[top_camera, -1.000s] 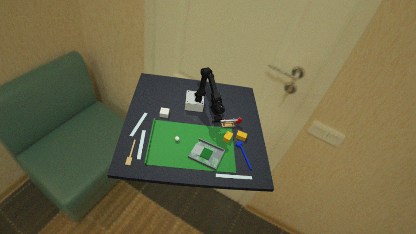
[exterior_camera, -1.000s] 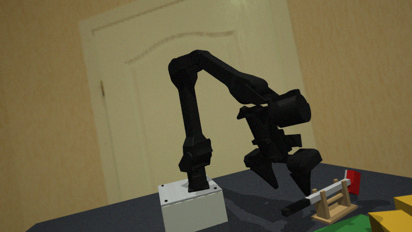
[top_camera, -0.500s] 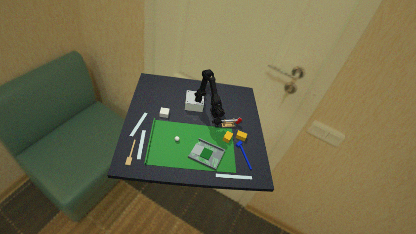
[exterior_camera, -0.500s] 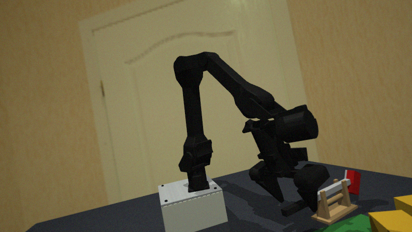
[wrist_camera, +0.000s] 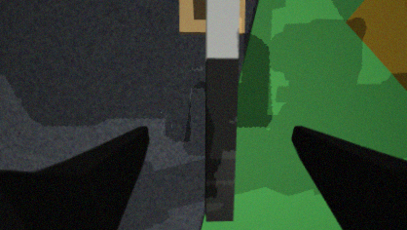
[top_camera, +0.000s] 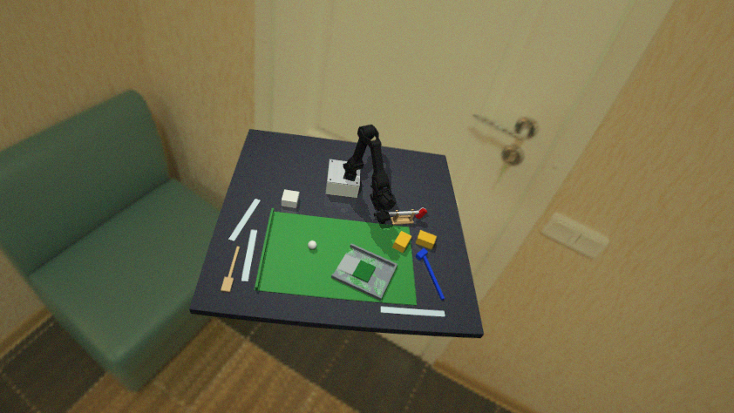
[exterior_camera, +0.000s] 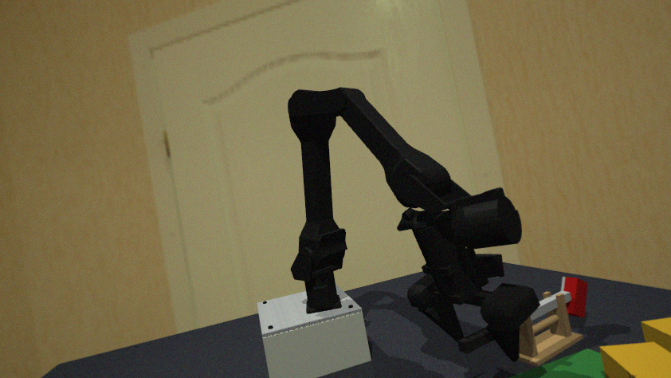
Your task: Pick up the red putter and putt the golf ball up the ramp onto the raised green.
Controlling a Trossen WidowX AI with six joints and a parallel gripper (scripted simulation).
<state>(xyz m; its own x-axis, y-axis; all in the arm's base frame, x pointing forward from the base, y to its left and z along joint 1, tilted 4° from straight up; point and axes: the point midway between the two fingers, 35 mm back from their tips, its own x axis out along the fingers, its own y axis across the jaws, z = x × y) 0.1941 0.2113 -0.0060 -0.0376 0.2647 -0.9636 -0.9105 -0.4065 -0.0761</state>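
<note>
Right now the red putter is 5 cm behind my gripper tip, 10 cm to the left of it and 1 cm above it. Also, from my gripper tip: blue putter: 25 cm ahead, 30 cm to the left, 3 cm below; white golf ball: 28 cm ahead, 29 cm to the right, 2 cm below; green mat: 29 cm ahead, 15 cm to the right, 4 cm below.
</note>
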